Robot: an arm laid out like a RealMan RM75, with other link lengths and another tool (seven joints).
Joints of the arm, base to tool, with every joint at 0 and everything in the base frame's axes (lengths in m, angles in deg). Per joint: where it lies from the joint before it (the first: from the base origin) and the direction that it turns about. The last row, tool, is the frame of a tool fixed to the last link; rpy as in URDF.
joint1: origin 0.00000 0.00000 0.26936 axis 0 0 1
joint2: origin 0.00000 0.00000 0.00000 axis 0 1 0
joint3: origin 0.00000 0.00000 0.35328 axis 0 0 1
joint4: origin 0.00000 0.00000 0.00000 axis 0 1 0
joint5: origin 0.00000 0.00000 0.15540 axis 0 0 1
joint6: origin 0.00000 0.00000 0.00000 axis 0 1 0
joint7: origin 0.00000 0.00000 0.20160 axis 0 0 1
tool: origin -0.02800 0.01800 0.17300 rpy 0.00 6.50 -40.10
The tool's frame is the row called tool.
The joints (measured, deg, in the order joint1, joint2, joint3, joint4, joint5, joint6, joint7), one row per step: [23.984 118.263 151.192 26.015 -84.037 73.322 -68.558]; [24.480 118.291 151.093 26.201 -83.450 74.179 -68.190]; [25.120 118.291 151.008 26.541 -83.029 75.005 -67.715]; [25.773 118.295 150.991 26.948 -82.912 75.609 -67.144]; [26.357 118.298 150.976 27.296 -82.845 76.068 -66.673]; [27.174 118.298 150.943 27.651 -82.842 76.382 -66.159]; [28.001 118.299 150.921 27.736 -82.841 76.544 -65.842]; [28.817 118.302 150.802 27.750 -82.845 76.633 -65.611]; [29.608 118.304 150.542 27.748 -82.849 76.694 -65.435]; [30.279 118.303 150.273 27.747 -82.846 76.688 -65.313]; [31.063 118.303 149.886 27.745 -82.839 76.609 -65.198]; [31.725 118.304 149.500 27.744 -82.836 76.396 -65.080]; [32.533 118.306 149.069 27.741 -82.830 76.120 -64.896]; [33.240 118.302 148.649 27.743 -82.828 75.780 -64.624]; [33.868 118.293 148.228 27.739 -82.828 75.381 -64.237]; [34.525 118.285 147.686 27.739 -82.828 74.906 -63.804]
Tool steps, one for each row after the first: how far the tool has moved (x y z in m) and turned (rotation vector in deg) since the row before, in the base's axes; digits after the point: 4 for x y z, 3 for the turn. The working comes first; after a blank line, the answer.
Tool pose at each row, in the base's axes (x y z in m, rotation vector in deg; the steps are taken from these numbers as rounded here): [0.2767 0.5564 -0.0081 -111.445 54.173 53.642]; [0.2659 0.5576 -0.0045 -111.795 53.343 55.271]; [0.2538 0.5593 -0.0010 -112.338 52.320 56.814]; [0.2432 0.5611 0.0012 -112.945 51.473 57.994]; [0.2343 0.5626 0.0029 -113.483 50.742 58.926]; [0.2238 0.5653 0.0042 -114.153 49.923 59.830]; [0.2147 0.5680 0.0044 -114.753 49.295 60.585]; [0.2058 0.5706 0.0036 -115.422 48.702 61.205]; [0.1969 0.5727 0.0020 -116.220 48.087 61.701]; [0.1896 0.5745 0.0004 -116.910 47.557 62.039]; [0.1812 0.5766 -0.0019 -117.750 46.938 62.330]; [0.1747 0.5786 -0.0043 -118.431 46.513 62.442]; [0.1670 0.5811 -0.0069 -119.201 46.047 62.603]; [0.1608 0.5836 -0.0094 -119.849 45.795 62.699]; [0.1557 0.5860 -0.0118 -120.402 45.778 62.763]; [0.1504 0.5885 -0.0150 -121.050 45.797 62.747]

[-0.0108 0.0012 0.0036 0.251 0.796 1.255]; [-0.0121 0.0017 0.0035 0.181 0.648 1.415]; [-0.0106 0.0018 0.0022 0.012 0.458 1.214]; [-0.0089 0.0015 0.0017 -0.012 0.335 1.019]; [-0.0105 0.0027 0.0013 -0.076 0.272 1.118]; [-0.0091 0.0027 0.0002 -0.131 0.246 0.927]; [-0.0089 0.0026 -0.0008 -0.207 0.158 0.889]; [-0.0089 0.0021 -0.0016 -0.298 0.050 0.915]; [-0.0073 0.0018 -0.0016 -0.260 -0.019 0.752]; [-0.0084 0.0021 -0.0023 -0.331 -0.097 0.854]; [-0.0065 0.0020 -0.0024 -0.308 -0.138 0.604]; [-0.0077 0.0025 -0.0026 -0.360 -0.125 0.689]; [-0.0062 0.0025 -0.0025 -0.376 -0.086 0.494]; [-0.0051 0.0024 -0.0024 -0.424 -0.022 0.315]; [-0.0053 0.0025 -0.0032 -0.512 -0.077 0.315]
